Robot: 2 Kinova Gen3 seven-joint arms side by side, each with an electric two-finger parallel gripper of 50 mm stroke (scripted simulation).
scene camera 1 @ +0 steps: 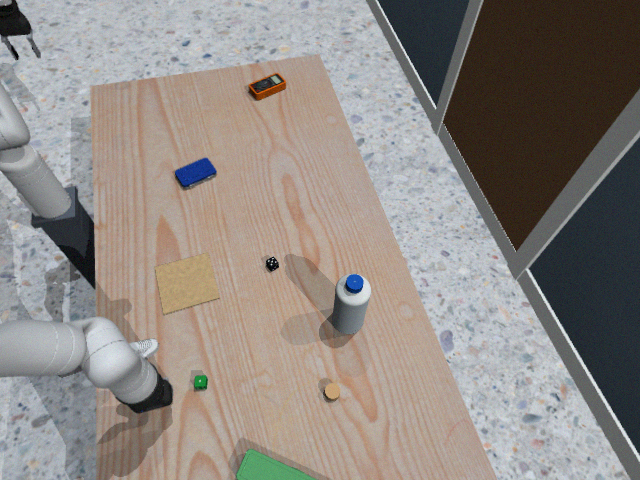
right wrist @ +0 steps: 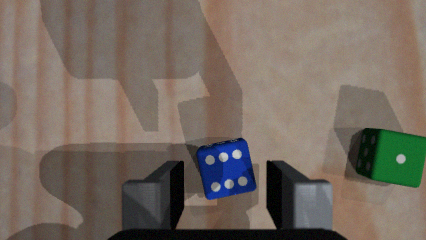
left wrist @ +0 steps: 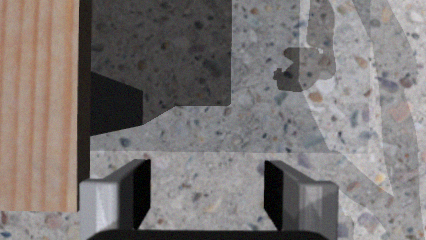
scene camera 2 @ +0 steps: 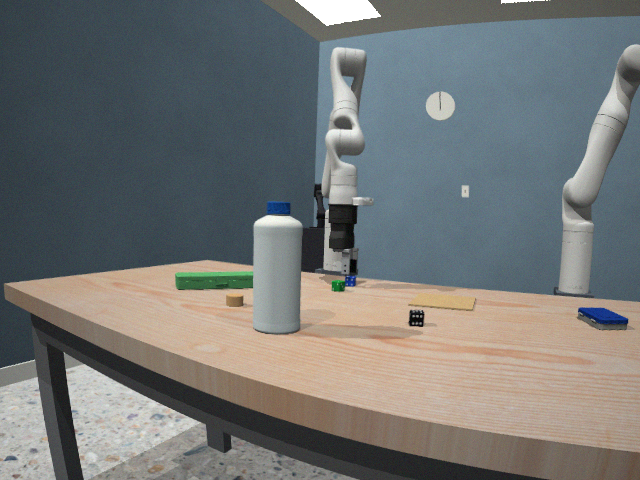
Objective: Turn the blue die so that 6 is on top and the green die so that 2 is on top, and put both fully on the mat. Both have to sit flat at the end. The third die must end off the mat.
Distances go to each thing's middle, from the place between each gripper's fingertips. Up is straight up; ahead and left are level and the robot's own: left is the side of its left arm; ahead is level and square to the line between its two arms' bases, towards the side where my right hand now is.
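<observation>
The blue die (right wrist: 225, 167) is 1 cm to the left of my right hand (scene camera 2: 349, 273) and 4 cm below it. Counting from that same right hand, I find the green case (scene camera 2: 184, 280) 24 cm ahead, 24 cm to the right and 4 cm below, while the white bottle (scene camera 2: 277, 255) stands 9 cm to the left, 45 cm ahead and 5 cm above. As for the tan mat (scene camera 1: 188, 282), it is 7 cm ahead of my right hand, 28 cm to the left of it and 5 cm below it.
From my left hand, the blue box (scene camera 1: 193, 174) is 400 mm to the right, 410 mm ahead and 170 mm below. The tan mat is 350 mm ahead of my left hand, 750 mm to the right of it and 180 mm below it. Measured from my left hand again, the white bottle is 730 mm ahead, 940 mm to the right and 80 mm below, and the blue die is 280 mm ahead, 1020 mm to the right and 170 mm below.
</observation>
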